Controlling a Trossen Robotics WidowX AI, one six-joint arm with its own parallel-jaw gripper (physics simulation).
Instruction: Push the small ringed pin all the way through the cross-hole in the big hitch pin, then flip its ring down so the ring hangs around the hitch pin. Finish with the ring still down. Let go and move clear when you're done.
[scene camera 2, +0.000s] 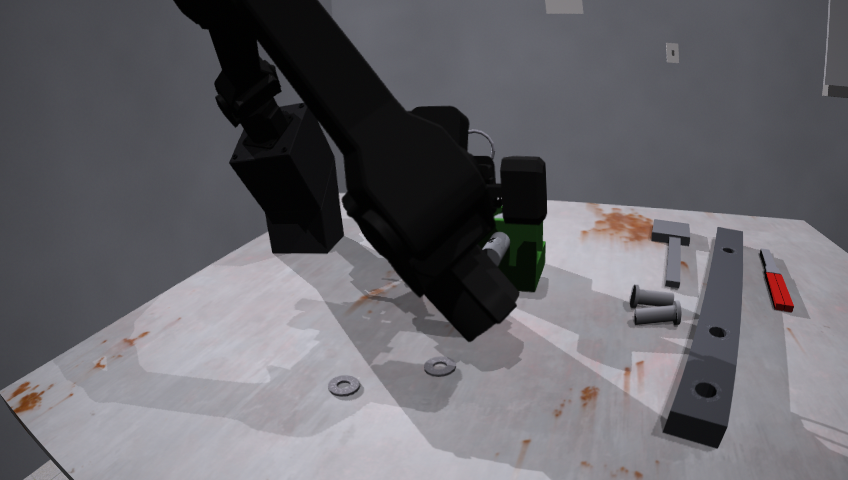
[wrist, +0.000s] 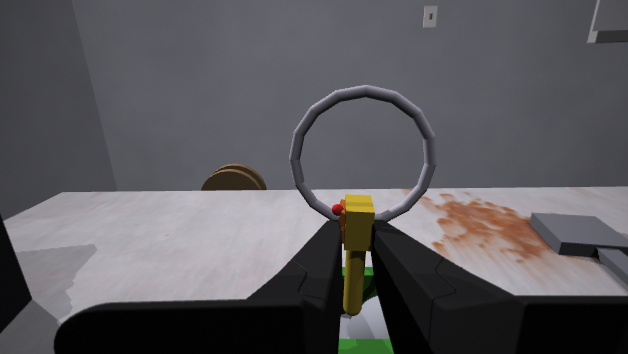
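Seen in the pictures: gripper, fingertip midpoint: (wrist: 354, 232); arm's base, link origin: (scene camera 2: 268, 131).
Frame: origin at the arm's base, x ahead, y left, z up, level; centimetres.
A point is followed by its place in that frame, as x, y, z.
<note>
The small pin (wrist: 359, 225) @(31.5, -1.0, -5.9) has a yellow block head and a yellow shaft that points down. Its grey ring (wrist: 296, 152) @(29.5, -0.4, -3.7) (scene camera 2: 489, 141) @(33.3, -0.5, -3.0) stands upright above the head. My gripper (wrist: 354, 232) @(31.4, -0.4, -6.5) is shut on the head, with one black finger on each side. In the scene view the arm hides the fingertips. The big hitch pin (scene camera 2: 498, 245) @(34.7, -3.6, -14.1) (wrist: 372, 322) @(32.6, 2.5, -13.1), a light grey cylinder, lies in the green holder (scene camera 2: 530, 270) @(37.7, 0.2, -18.6) (wrist: 367, 346) @(32.1, 0.5, -12.5). In the wrist view the shaft's lower end shows over the hitch pin. The cross-hole is not clearly visible, and I cannot tell whether the shaft touches the hitch pin.
Two washers (scene camera 2: 343, 386) @(25.8, -23.6, -21.2) (scene camera 2: 439, 366) @(32.8, -17.9, -21.2) lie in front of the arm. To the right are a hammer (scene camera 2: 673, 261) @(58.3, 10.6, -20.3) (wrist: 575, 232) @(58.7, 24.0, -19.9), two headed pins (scene camera 2: 654, 296) @(54.1, -1.9, -19.8) (scene camera 2: 656, 314) @(54.1, -6.0, -19.9), a long dark bar with holes (scene camera 2: 714, 362) @(59.4, -15.8, -19.0) and a red-handled tool (scene camera 2: 779, 291) @(73.8, 3.4, -20.5).
</note>
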